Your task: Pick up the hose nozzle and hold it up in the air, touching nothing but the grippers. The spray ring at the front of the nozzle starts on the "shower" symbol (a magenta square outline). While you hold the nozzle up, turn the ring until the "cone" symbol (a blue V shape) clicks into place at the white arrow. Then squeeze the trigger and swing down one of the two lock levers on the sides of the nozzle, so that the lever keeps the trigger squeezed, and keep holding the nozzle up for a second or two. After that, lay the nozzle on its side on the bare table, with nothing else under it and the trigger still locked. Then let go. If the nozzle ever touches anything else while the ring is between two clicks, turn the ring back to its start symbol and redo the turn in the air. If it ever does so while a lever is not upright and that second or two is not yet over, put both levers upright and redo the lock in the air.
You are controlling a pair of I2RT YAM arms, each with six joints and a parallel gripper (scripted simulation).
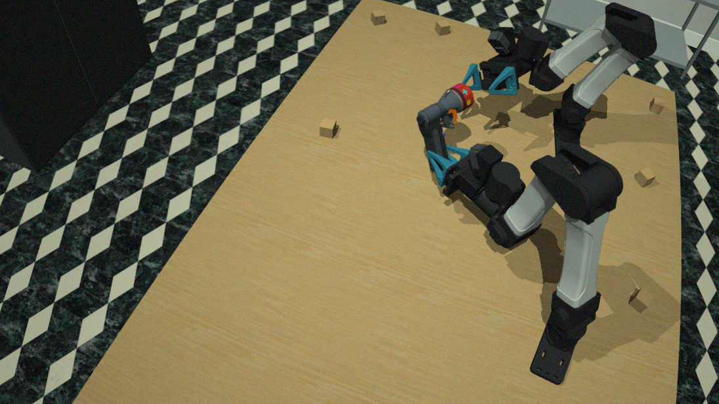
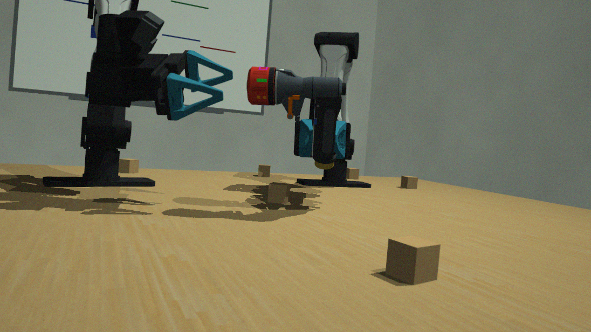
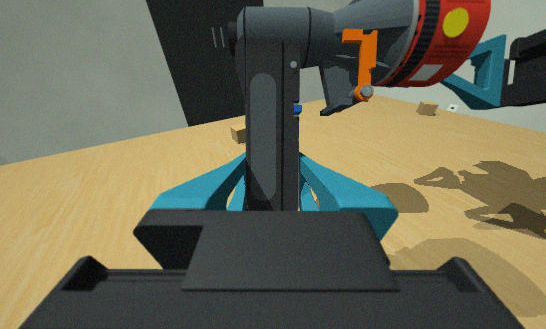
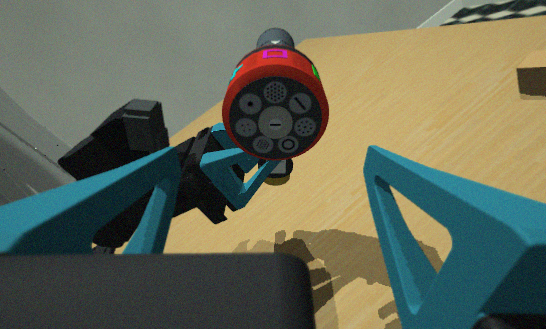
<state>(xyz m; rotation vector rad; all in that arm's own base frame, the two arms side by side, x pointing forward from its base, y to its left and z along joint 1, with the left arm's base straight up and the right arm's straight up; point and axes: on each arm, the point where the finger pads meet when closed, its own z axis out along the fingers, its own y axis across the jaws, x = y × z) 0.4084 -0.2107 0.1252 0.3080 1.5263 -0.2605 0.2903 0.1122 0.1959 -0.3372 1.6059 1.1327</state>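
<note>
Right now my right hand is 50 mm to the right of the red spray ring and 40 mm short of it.
</note>
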